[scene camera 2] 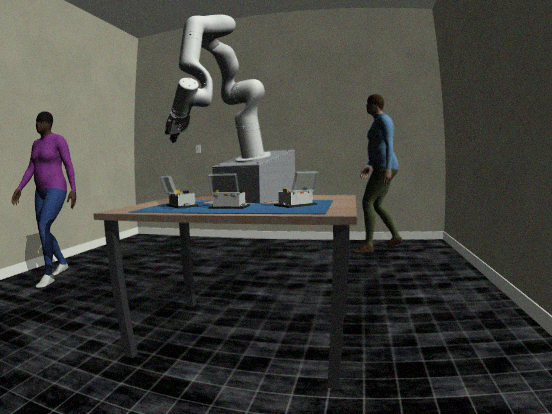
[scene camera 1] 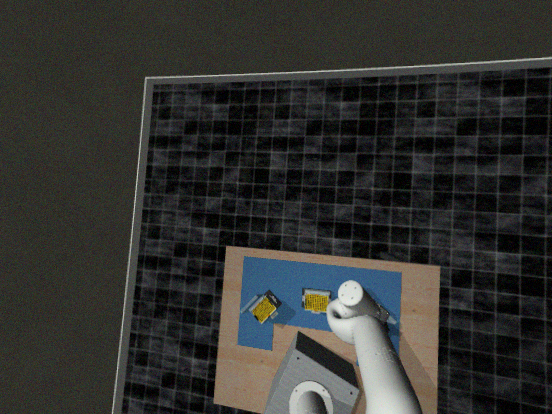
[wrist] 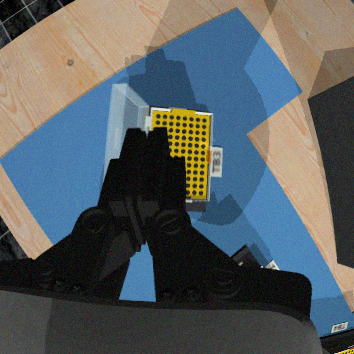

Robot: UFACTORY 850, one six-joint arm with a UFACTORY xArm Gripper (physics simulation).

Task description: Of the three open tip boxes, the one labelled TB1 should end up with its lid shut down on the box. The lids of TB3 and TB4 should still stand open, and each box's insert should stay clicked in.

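Observation:
TB3 (wrist: 197,155) (scene camera 2: 184,199) is a white box with a yellow insert. Its clear lid (wrist: 120,130) (scene camera 2: 167,184) (scene camera 1: 392,317) stands open. The arm hides most of this box in scene camera 1. The middle box (scene camera 1: 316,303) (scene camera 2: 229,200) has its lid (scene camera 2: 224,182) open; its label is unreadable, but by elimination it is TB1. The box at the other end (scene camera 1: 264,309) (scene camera 2: 296,198), with the TB4 label (wrist: 340,327), also has its lid (scene camera 2: 306,180) open. My gripper (scene camera 2: 173,138) (wrist: 151,152) is shut and empty, high above the table near TB3; the wrist view shows its fingertips over TB3's lid-side edge.
The boxes stand on a blue mat (scene camera 1: 350,270) (scene camera 2: 265,207) (wrist: 55,165) on a wooden table (scene camera 1: 420,300) (scene camera 2: 345,206). The grey pedestal (scene camera 1: 310,367) (scene camera 2: 277,175) stands behind the boxes in scene camera 2. Two people (scene camera 2: 49,160) (scene camera 2: 382,145) are in the room beyond the table.

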